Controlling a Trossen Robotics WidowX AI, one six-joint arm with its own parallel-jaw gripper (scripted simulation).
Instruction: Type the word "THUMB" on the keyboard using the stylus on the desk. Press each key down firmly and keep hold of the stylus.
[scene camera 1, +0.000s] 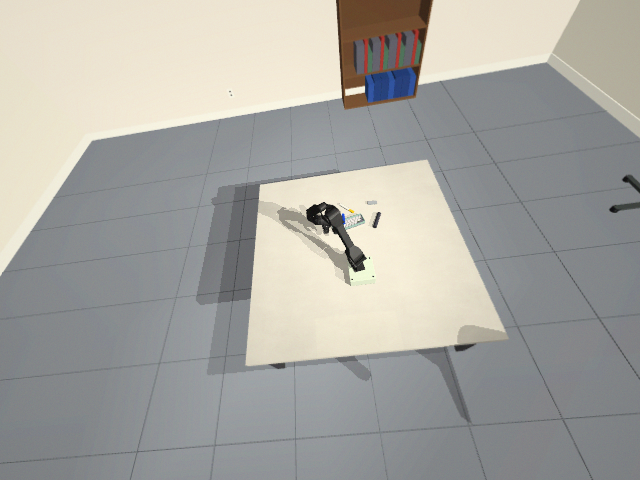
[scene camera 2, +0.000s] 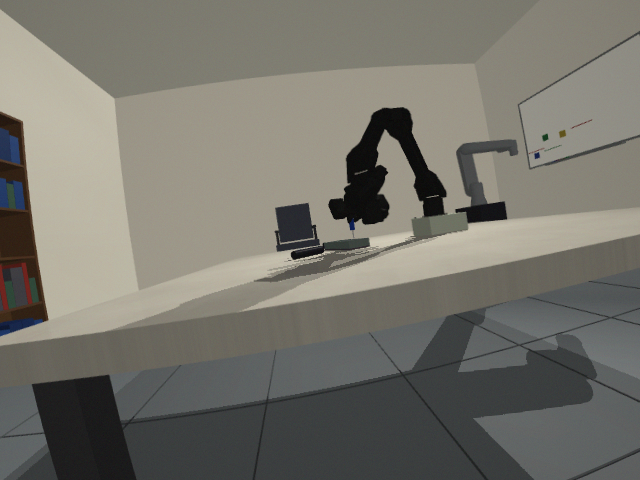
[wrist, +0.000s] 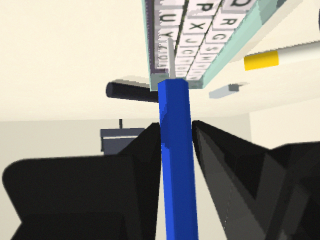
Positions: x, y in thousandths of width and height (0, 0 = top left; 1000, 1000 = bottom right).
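Note:
The gripper (scene camera 2: 549, 461) (wrist: 548, 540) can be seen both from scene camera 2 and from the wrist, and the wrist view also shows a black cylinder (wrist: 352, 377).

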